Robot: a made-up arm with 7 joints.
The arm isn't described. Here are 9 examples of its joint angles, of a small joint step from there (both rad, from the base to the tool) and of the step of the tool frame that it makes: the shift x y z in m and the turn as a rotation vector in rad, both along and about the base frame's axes.
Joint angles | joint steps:
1: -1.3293 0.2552 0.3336 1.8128 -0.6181 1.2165 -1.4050 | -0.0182 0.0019 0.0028 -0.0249 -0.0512 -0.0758 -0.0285
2: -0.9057 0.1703 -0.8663 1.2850 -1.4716 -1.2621 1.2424 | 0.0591 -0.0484 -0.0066 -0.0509 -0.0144 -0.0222 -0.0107
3: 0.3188 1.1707 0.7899 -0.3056 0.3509 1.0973 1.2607 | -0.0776 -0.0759 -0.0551 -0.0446 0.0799 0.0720 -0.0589
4: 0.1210 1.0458 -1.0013 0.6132 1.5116 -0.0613 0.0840 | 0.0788 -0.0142 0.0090 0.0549 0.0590 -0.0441 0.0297
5: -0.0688 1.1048 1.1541 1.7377 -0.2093 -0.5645 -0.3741 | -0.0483 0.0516 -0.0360 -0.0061 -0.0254 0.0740 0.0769
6: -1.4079 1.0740 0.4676 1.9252 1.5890 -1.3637 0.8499 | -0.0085 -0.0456 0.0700 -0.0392 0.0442 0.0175 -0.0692
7: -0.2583 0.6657 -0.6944 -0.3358 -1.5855 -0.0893 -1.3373 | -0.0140 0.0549 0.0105 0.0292 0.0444 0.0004 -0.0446
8: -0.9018 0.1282 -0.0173 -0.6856 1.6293 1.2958 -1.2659 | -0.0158 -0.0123 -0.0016 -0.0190 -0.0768 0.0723 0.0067
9: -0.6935 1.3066 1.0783 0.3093 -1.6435 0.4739 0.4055 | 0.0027 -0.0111 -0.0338 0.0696 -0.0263 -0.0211 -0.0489
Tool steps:
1: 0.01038 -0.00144 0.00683 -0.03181 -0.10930 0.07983
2: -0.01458 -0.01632 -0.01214 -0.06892 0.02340 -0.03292
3: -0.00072 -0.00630 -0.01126 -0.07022 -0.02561 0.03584
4: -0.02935 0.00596 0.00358 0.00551 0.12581 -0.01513
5: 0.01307 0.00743 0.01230 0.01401 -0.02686 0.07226
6: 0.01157 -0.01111 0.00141 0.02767 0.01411 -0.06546
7: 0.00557 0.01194 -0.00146 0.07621 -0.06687 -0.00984
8: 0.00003 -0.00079 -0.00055 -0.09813 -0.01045 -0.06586
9: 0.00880 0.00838 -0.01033 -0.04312 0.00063 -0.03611
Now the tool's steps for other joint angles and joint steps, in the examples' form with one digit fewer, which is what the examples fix.
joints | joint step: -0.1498 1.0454 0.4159 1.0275 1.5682 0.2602 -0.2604 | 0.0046 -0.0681 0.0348 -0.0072 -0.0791 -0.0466 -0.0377
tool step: -0.0038 -0.0075 -0.0199 -0.1564 -0.0671 0.0540
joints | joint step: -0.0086 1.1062 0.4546 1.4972 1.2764 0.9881 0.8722 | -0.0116 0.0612 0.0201 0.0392 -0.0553 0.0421 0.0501
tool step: -0.0018 0.0033 0.0178 0.1014 -0.0246 0.0303
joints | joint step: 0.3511 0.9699 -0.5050 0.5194 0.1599 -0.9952 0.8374 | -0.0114 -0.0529 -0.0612 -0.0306 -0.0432 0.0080 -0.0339
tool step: -0.0039 -0.0198 -0.0089 -0.0982 0.0328 0.0054
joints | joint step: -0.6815 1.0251 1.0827 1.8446 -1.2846 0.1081 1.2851 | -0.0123 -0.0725 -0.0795 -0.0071 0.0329 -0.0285 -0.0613
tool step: 0.0050 -0.0141 -0.0160 0.0405 0.0534 -0.0873
